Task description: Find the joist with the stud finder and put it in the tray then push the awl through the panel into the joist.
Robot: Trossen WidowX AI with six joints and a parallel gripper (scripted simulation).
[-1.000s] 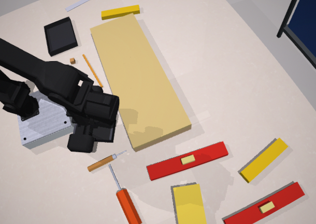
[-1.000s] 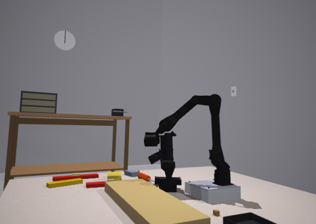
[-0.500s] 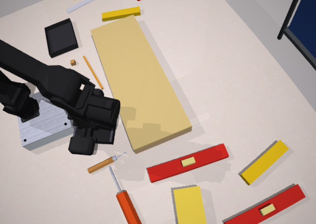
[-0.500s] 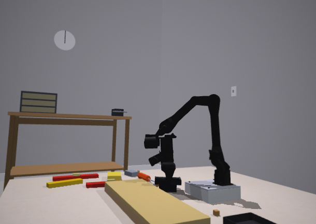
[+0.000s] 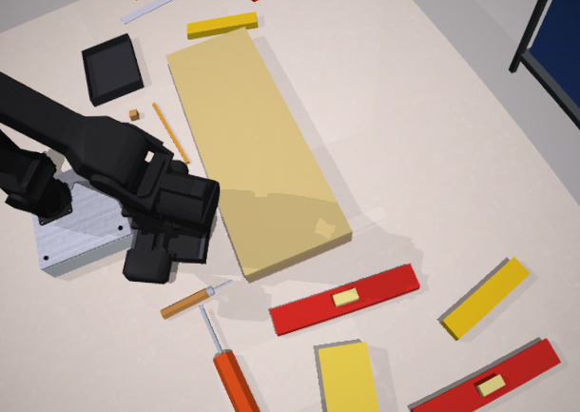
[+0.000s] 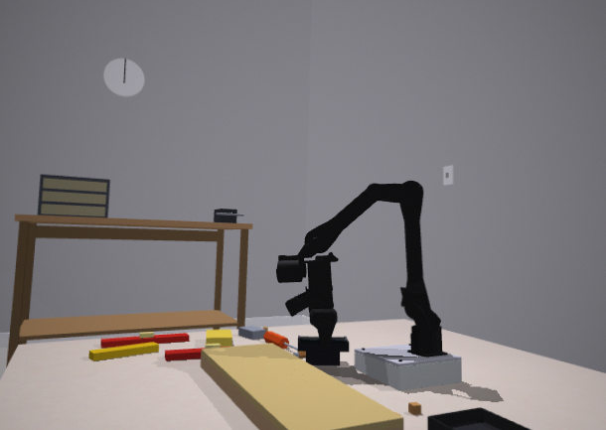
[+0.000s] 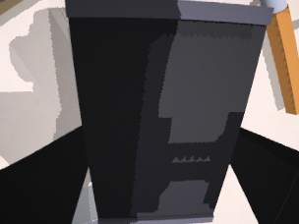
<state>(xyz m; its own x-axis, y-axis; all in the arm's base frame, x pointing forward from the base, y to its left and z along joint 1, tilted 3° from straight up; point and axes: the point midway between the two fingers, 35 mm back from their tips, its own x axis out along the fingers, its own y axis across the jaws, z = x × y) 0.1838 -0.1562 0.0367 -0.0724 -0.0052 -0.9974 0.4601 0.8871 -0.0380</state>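
The orange screwdriver lies 1 cm ahead of my gripper tip, 18 cm to the right of it and 3 cm below it. The rest, counted from my gripper tip: black tray (2 cm behind, 48 cm to the left, 3 cm below); then stud finder (2 cm ahead, 1 cm to the right, 3 cm below); then ruler (18 cm ahead, 67 cm to the left, 4 cm below).
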